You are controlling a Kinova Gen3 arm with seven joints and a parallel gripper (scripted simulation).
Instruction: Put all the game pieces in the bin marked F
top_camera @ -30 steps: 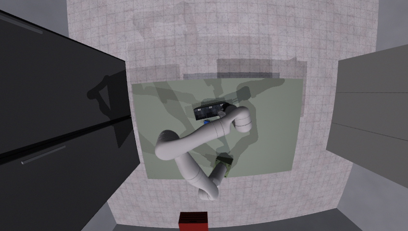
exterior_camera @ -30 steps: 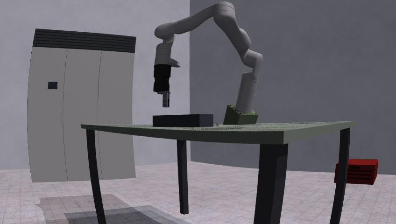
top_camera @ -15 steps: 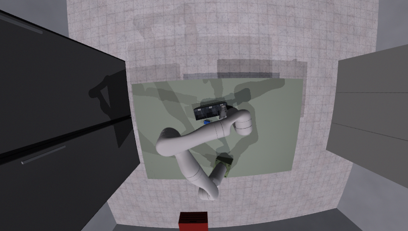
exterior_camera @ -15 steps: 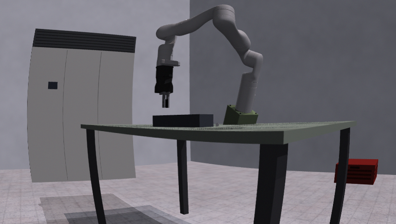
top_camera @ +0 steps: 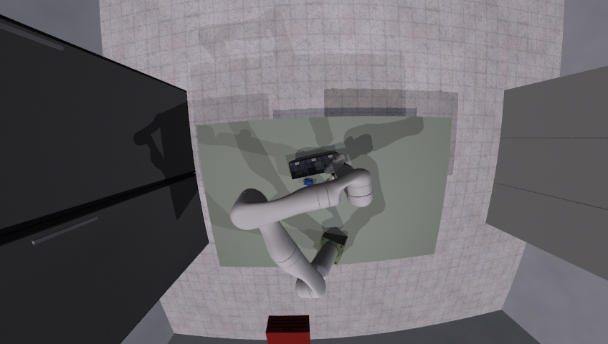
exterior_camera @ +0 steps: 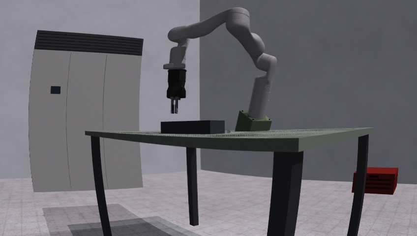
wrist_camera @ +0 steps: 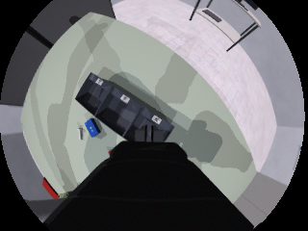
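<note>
Now: hand 80 mm to the right of the black bin row, 70 mm above it and 20 mm past it. Also, from my hand: red piece: 120 mm behind, 90 mm below, 20 mm to the left; then pale tile: 100 mm behind, 90 mm below, 30 mm to the right; then blue piece: 130 mm to the left, 110 mm behind, 90 mm below.
</note>
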